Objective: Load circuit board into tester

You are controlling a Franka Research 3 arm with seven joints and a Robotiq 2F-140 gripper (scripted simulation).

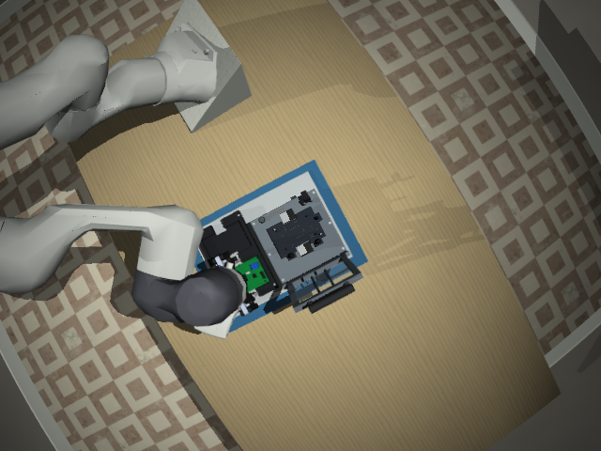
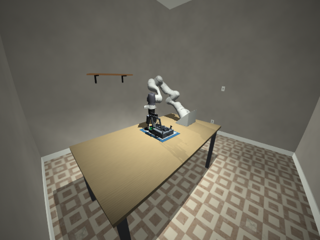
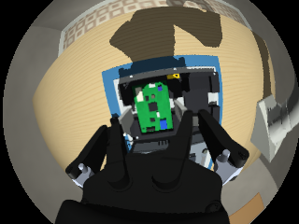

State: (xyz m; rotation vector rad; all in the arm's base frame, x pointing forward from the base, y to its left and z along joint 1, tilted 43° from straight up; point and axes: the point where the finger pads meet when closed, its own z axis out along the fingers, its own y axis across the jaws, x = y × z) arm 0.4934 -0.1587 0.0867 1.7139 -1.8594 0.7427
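My gripper is now 40 mm above the green circuit board. Round my hand: black post (80 mm behind, 240 mm to the left, 30 mm above); then tester lid (100 mm ahead, 160 mm to the left, 130 mm above); then black nest (20 mm behind, 180 mm to the left, 10 mm above).
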